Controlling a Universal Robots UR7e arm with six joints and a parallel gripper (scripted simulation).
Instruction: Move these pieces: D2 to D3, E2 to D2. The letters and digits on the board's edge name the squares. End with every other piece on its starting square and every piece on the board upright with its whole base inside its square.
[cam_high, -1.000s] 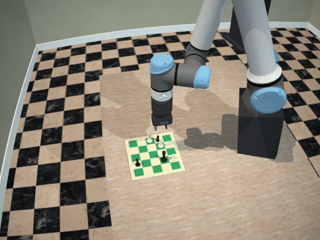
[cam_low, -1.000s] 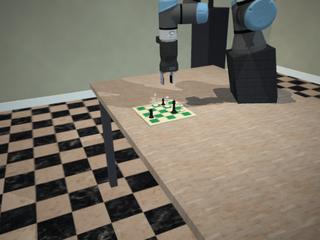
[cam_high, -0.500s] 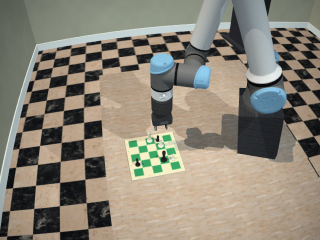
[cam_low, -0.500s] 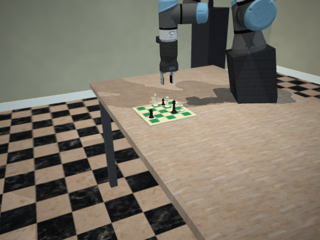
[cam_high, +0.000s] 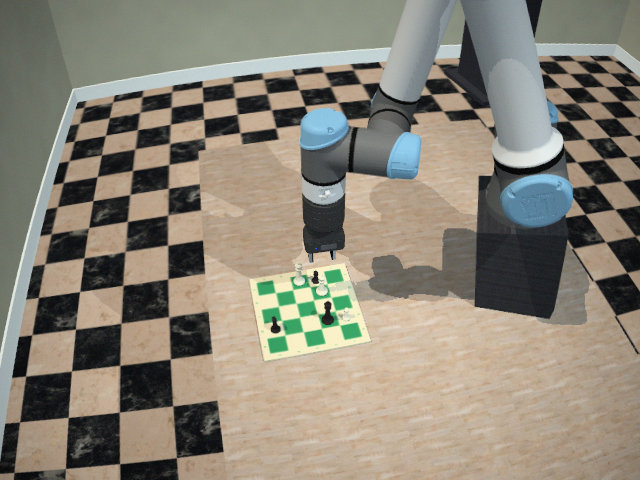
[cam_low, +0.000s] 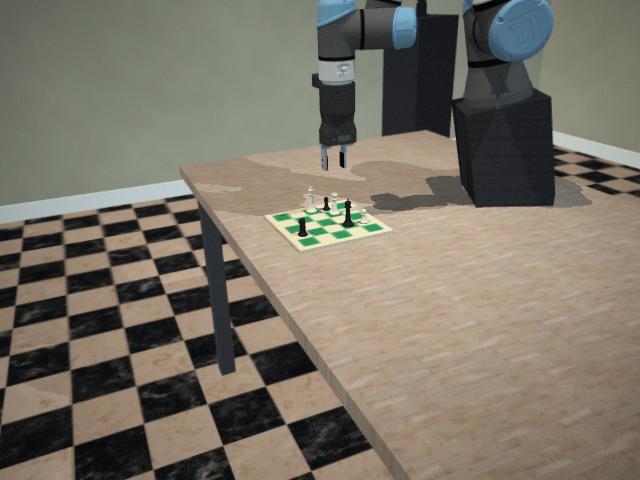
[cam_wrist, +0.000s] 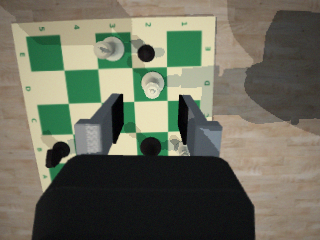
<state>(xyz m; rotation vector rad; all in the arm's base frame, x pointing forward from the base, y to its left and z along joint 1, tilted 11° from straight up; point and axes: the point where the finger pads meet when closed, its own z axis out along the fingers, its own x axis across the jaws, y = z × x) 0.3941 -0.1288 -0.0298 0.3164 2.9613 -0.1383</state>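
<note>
My hand is 30 mm to the left of the black pawn and 110 mm above it. Also, from my hand: tall white piece (30 mm ahead, 50 mm to the right, 100 mm below); green-and-cream board (50 mm ahead, 30 mm to the left, 130 mm below); small white piece (20 mm behind, 80 mm to the left, 110 mm below).
</note>
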